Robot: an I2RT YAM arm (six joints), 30 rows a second.
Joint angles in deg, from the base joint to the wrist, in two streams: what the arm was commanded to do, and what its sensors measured. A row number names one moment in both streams.
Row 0, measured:
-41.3 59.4 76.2 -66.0 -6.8 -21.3
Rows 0 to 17, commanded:
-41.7 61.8 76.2 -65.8 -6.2 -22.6
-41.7 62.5 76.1 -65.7 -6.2 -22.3
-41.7 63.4 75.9 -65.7 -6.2 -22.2
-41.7 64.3 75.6 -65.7 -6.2 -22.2
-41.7 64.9 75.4 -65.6 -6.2 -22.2
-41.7 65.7 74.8 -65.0 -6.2 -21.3
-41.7 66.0 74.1 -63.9 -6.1 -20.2
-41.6 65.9 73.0 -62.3 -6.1 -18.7
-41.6 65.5 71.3 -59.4 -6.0 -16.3
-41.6 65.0 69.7 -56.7 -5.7 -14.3
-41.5 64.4 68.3 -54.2 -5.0 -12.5
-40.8 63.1 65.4 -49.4 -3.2 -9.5
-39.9 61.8 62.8 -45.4 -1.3 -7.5
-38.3 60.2 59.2 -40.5 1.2 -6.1
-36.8 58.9 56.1 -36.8 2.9 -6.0
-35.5 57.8 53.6 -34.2 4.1 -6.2
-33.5 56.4 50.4 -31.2 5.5 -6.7
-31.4 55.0 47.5 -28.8 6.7 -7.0
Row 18, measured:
-37.4 60.5 56.6 -34.9 -0.6 -10.6
